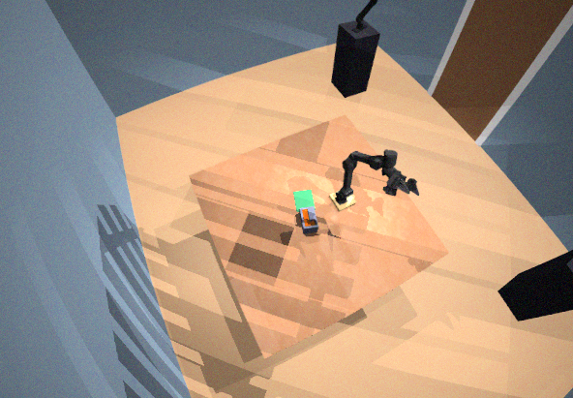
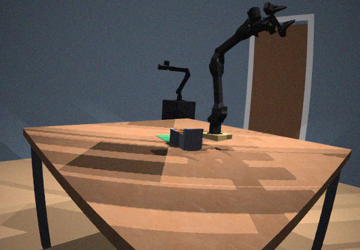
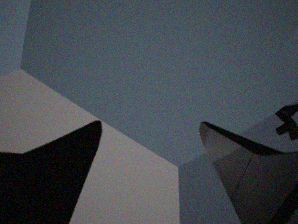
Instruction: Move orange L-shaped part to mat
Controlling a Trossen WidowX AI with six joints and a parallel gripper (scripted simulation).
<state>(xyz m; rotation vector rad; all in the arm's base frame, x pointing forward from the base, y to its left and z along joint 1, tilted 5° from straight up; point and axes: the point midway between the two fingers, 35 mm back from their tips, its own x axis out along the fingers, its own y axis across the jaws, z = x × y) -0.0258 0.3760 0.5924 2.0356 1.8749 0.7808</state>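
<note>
My gripper tip is now 32 cm short of the orange L-shaped part, 32 cm to the left of it and 60 cm above it. Also, from my gripper tip: green mat: 27 cm ahead, 48 cm to the right, 66 cm below.
</note>
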